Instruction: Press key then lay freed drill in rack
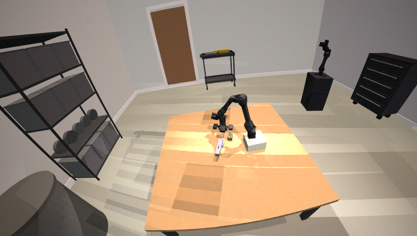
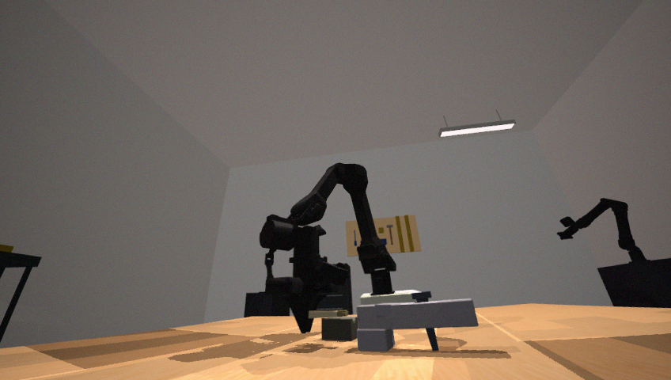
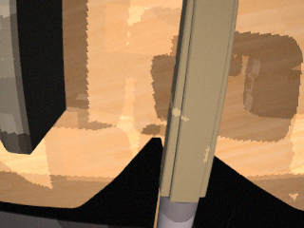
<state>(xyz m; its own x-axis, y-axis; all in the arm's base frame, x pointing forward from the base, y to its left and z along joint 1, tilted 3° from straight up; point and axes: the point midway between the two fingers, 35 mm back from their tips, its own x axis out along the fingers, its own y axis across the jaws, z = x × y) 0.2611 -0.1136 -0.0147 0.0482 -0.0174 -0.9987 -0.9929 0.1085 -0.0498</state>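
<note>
Now: gripper tip 40 mm to the right of the drill and 30 mm below it. The rest, counted from my gripper tip: dark t-shaped post: 230 mm to the left, 30 mm ahead, 30 mm above; then rack: 70 mm behind, 50 mm to the left; then long grey body: 200 mm to the left, 20 mm ahead, 20 mm above.
</note>
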